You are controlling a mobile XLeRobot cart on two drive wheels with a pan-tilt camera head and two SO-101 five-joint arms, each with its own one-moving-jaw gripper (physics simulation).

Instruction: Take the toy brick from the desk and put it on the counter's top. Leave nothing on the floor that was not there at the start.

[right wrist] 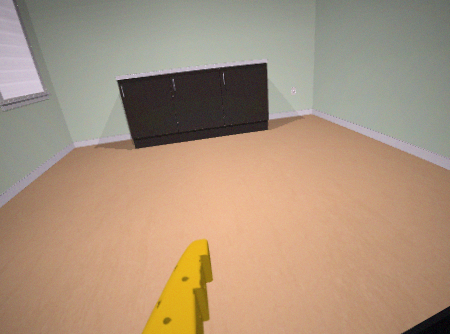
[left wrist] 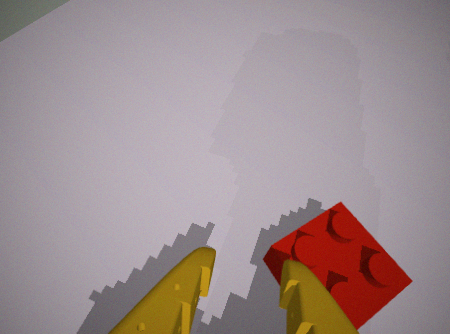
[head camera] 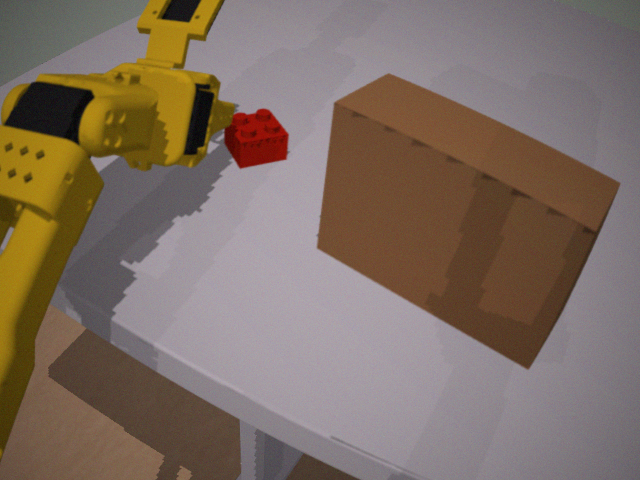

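The red toy brick (head camera: 258, 142) (left wrist: 367, 295) has round studs and sits upright on the pale desk (head camera: 268, 289) (left wrist: 125, 125). My left gripper (left wrist: 248, 257) is open, with a V-shaped gap between its two jaws and no thing in it. In the left wrist view the jaw at the right overlaps the brick's near left part, so the brick lies outside the gap. In the head camera the jaw end stands right at the brick's left side. My right gripper is fully open, with one notched jaw in view. The counter (right wrist: 197, 102), dark with a pale top, stands far off against the wall.
A large brown box (head camera: 439, 217) stands on the desk to the right of the brick in the head camera. The desk's near edge runs diagonally below them, with a desk leg (head camera: 249, 449) under it. Tan floor (right wrist: 250, 200) stretches toward the counter.
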